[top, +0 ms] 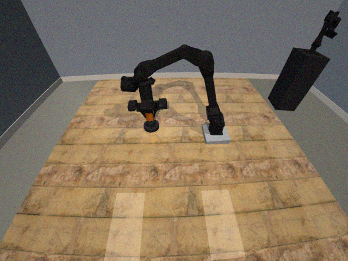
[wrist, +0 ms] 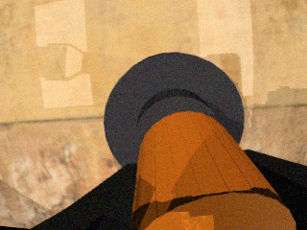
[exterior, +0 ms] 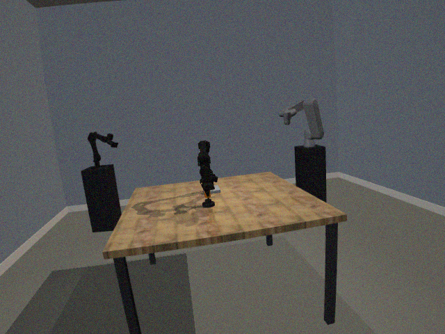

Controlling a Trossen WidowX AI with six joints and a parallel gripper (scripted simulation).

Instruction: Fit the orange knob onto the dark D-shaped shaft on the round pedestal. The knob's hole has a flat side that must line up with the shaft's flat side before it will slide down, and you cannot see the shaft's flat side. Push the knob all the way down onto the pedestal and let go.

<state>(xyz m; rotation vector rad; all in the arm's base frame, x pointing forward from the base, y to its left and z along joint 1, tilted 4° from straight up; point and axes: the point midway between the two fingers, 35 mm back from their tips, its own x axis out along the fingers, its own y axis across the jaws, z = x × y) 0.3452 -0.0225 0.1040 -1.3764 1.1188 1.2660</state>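
The orange knob is 2 cm above my gripper tip. From my gripper tip the other things lie so: pedestal (4 cm below).
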